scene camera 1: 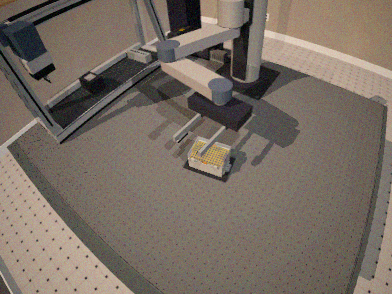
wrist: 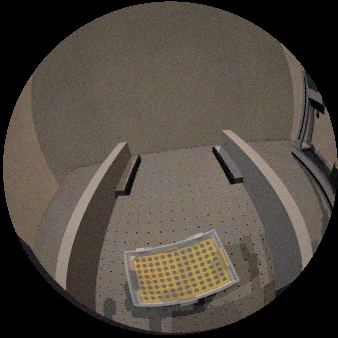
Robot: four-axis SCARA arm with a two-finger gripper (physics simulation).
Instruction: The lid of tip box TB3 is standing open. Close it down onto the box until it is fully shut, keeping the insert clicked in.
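Places are measured from the arm's base along level axes (x ahead, y left, z up), in millimetres.
Where they show: gripper, fingertip midpoint: (scene camera 1: 186, 146) (wrist: 174, 144); arm's base at its link origin: (scene camera 1: 244, 77).
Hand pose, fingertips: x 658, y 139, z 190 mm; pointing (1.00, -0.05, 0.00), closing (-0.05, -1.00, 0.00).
Each offset is from my fingertips to the top centre of the thing. "*": to the spot under its first point. Level surfaces: height alone.
Tip box TB3 @(15 mm left, 91 mm back, 100 mm down) (scene camera 1: 205, 167) (wrist: 129, 280) stands on a dark base plate @(* 91 mm left, 61 mm back, 169 mm down) (scene camera 1: 223, 178), with a pale wall low at its front. Its yellow perforated insert @(15 mm left, 91 mm back, 103 mm down) (scene camera 1: 214, 154) (wrist: 180, 272) looks level inside. Clear, pale-edged walls frame the insert; the lid is see-through and its exact angle cannot be told. My gripper (scene camera 1: 191, 145) (wrist: 174, 144) is shut with nothing between its fingers, though the two long fingers stand wide apart. In the scene view one finger overlaps the box's left part and the other is left of it. In the wrist view the box lies below the fingertips, apart from both pads.
The arm's column (scene camera 1: 255, 45) rises at the back right. A metal frame (scene camera 1: 102, 105) with a dark deck @(128 mm down) (scene camera 1: 110, 82) stands at the left, carrying a small dark box @(* 655 mm right, 103 mm back, 62 mm down) (scene camera 1: 92, 83) and a blue-and-white unit @(* 604 mm right, 85 mm ahead, 248 mm up) (scene camera 1: 30, 45). A pale rack @(* 674 mm right, 433 mm back, 87 mm down) (scene camera 1: 139, 55) lies at its back end.
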